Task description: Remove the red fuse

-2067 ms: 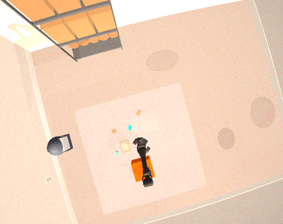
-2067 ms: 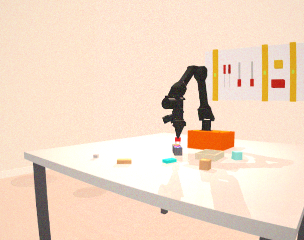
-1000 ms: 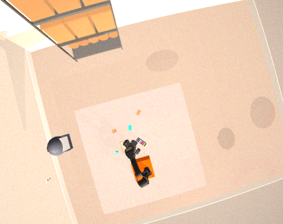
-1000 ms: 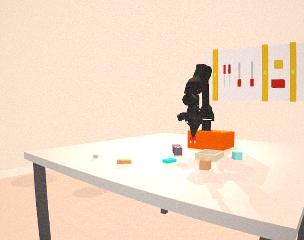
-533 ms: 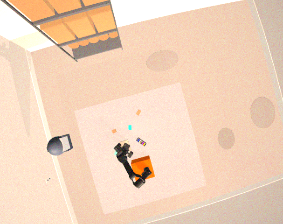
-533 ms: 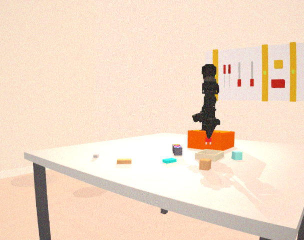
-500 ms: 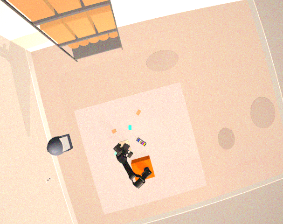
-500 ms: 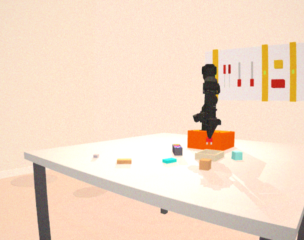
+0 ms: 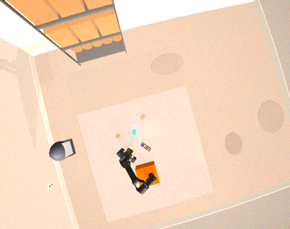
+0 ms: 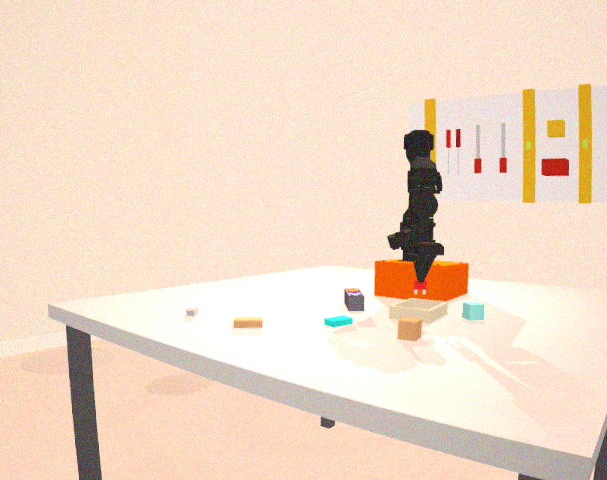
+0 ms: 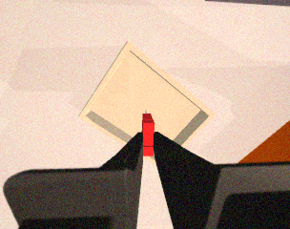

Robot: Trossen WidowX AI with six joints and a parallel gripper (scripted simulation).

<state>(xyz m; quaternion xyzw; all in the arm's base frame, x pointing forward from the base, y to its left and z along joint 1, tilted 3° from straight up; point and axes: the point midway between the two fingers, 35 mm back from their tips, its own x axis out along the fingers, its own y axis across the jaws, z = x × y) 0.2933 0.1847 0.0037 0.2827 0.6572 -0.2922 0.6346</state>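
Right now the cream tray is 8 cm below my gripper tip. Round my gripper tip: flat cyan block (19 cm ahead, 10 cm to the right, 8 cm below); teal block (12 cm to the left, 6 cm below, 6 cm behind); flat tan block (34 cm ahead, 24 cm to the right, 8 cm below).
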